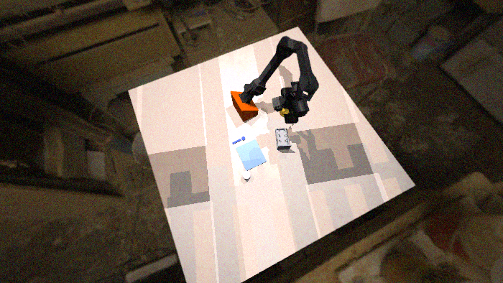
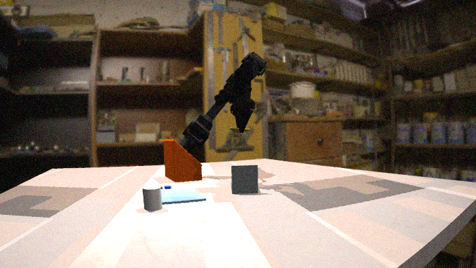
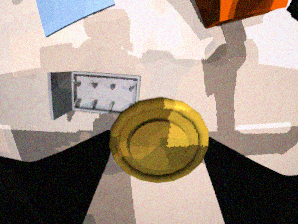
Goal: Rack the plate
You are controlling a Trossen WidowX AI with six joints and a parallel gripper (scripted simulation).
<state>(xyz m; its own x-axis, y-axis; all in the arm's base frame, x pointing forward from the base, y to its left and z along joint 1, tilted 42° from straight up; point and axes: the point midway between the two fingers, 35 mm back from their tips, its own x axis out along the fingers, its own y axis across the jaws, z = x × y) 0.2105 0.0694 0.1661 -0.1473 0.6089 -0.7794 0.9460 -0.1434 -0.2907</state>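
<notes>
My gripper tip is 9 cm short of the dish rack, 3 cm to the left of it and 14 cm above it. Also, from my gripper tip: yellow plate (1 cm above); light blue mat (11 cm ahead, 24 cm to the right, 17 cm below).
</notes>
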